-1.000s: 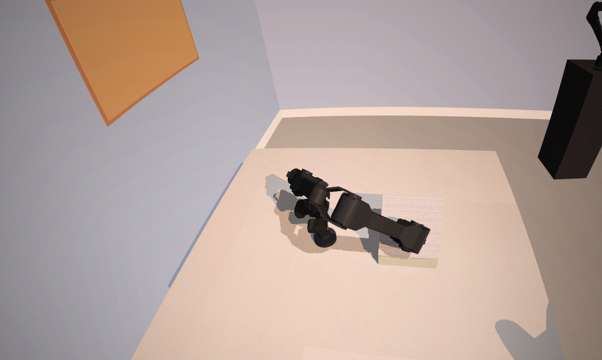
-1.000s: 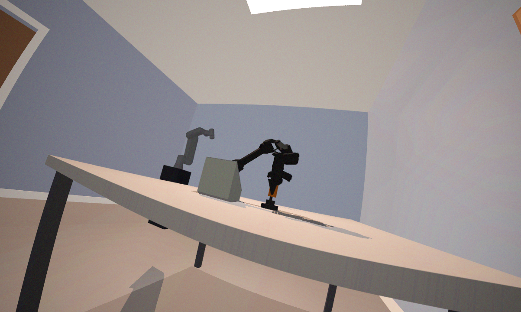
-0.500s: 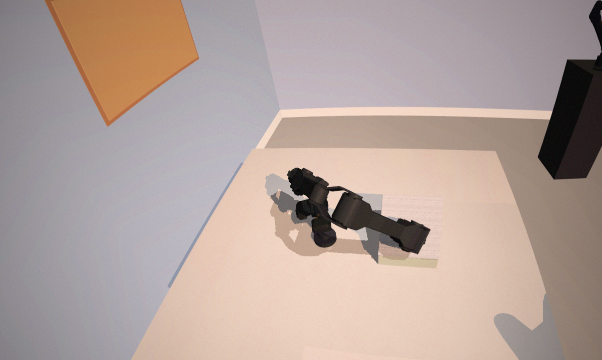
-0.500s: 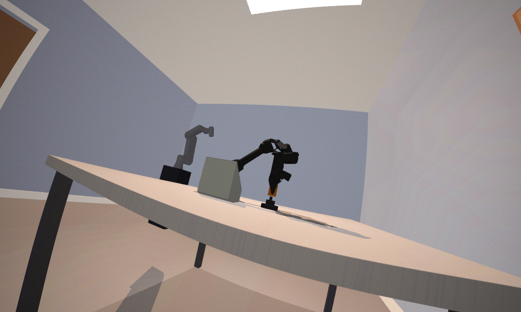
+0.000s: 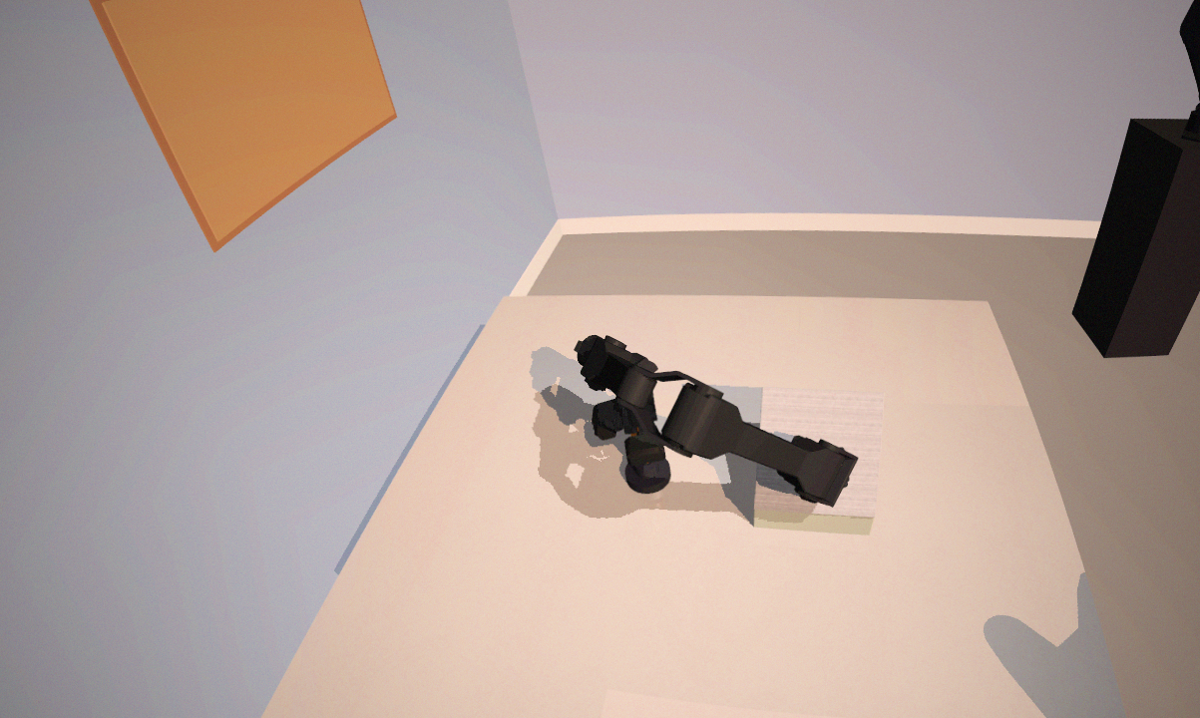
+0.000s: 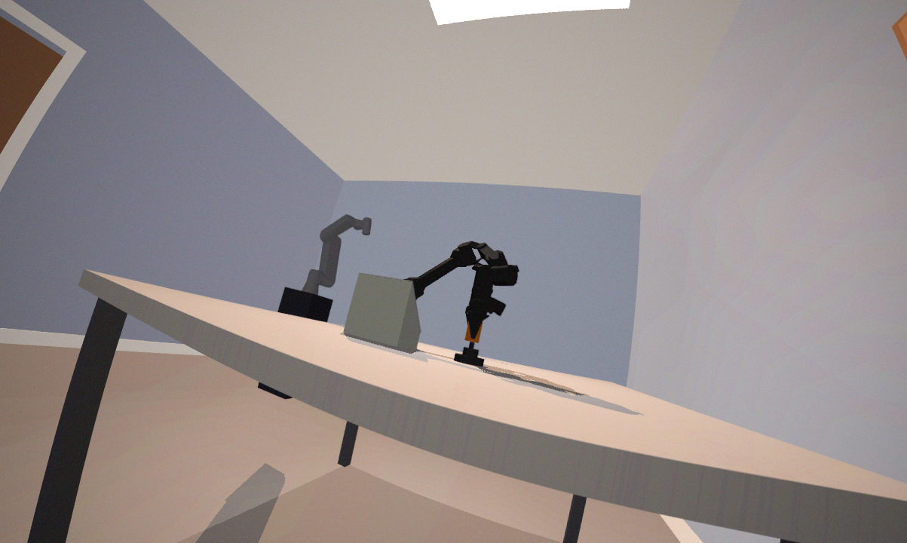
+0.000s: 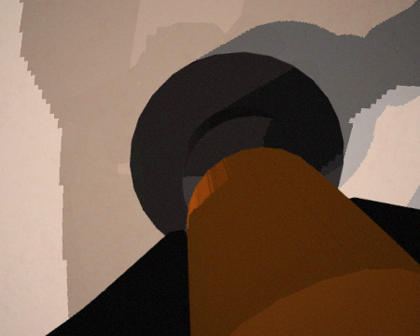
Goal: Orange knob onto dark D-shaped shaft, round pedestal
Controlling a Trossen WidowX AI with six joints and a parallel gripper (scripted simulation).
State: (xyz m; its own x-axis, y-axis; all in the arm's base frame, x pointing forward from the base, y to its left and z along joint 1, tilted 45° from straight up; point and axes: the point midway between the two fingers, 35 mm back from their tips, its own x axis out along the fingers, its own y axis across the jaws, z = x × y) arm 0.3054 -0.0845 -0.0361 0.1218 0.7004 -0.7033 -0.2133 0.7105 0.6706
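My gripper tip is 2 cm below the orange knob. Also, from my gripper tip: pedestal: 4 cm below.
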